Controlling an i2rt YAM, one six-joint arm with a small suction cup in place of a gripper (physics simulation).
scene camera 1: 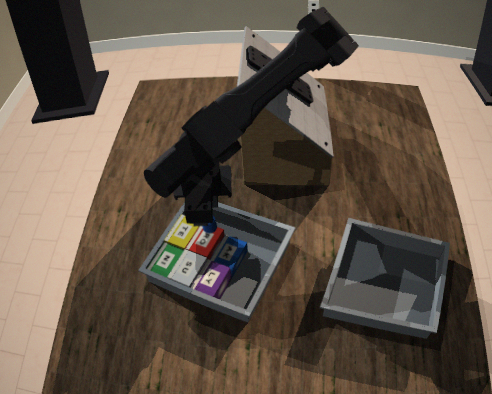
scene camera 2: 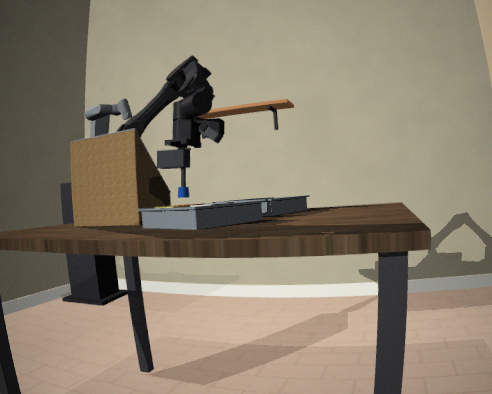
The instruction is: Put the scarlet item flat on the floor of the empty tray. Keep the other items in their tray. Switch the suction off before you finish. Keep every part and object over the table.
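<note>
The scarlet item, a red block labelled RO, lies in the left tray between a yellow block and a blue block. Green, white and purple blocks lie in the same tray. The empty tray stands to the right in scene camera 1. My gripper, a blue suction cup, points down over the red block's back part. Scene camera 2 shows a small gap beneath the cup, and it holds nothing. The tray wall hides most of the blocks there.
The arm's wedge-shaped base stands behind the left tray on the wooden table. Dark pillars stand beyond the table. An orange shelf is on the wall behind the arm in scene camera 2.
</note>
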